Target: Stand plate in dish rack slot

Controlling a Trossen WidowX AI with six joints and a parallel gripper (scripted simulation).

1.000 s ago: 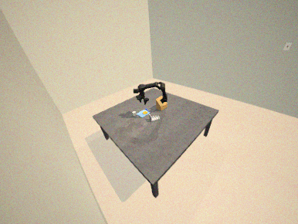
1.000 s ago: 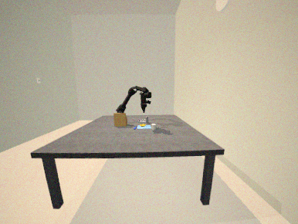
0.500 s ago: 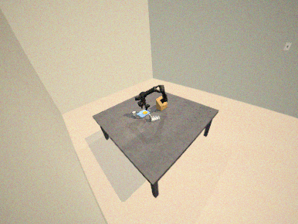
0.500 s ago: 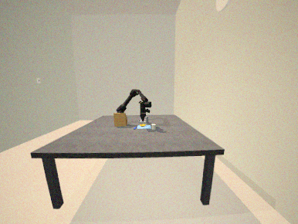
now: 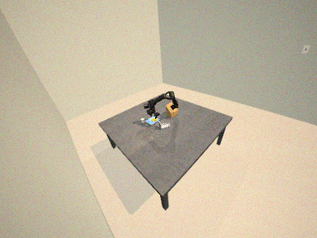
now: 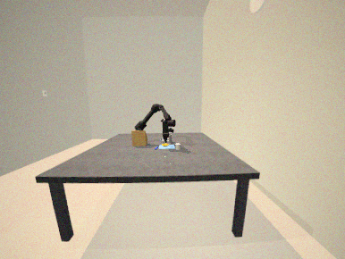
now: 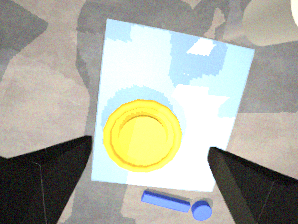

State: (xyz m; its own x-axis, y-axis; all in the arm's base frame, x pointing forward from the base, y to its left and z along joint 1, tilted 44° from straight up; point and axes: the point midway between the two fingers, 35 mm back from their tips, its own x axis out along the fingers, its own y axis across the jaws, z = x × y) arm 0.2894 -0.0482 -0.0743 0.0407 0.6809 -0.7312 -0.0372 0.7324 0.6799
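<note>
Right now my gripper tip is 1 cm past the yellow plate and 3 cm above it. Also, from my gripper tip: white cup: 11 cm ahead, 9 cm to the right, 2 cm below; wire dish rack: 20 cm to the left, 3 cm below; blue utensil: 9 cm behind, 6 cm to the right, 4 cm below.
</note>
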